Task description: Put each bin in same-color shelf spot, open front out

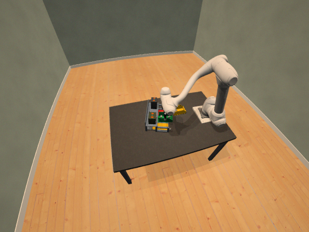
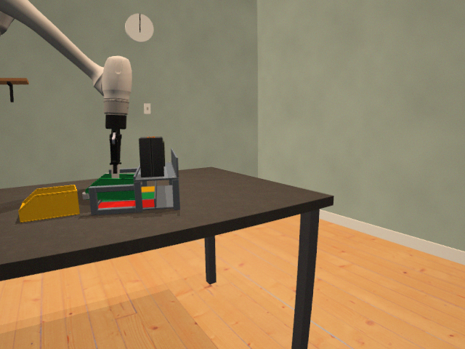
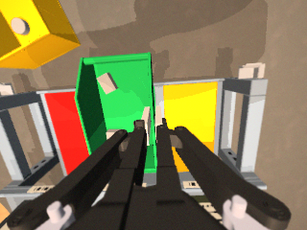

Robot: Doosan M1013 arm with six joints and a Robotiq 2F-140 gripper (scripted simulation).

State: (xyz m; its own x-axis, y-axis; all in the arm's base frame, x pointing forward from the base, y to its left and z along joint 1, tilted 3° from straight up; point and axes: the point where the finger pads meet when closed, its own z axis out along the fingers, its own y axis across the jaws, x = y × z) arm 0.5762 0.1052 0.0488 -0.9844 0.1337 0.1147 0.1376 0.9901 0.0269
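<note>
Now: the green bin 5 cm to the right of my hand, 4 cm below it and 1 cm behind it. From my hand the other things lie so: yellow bin (21 cm behind, 17 cm to the right, 5 cm below).
</note>
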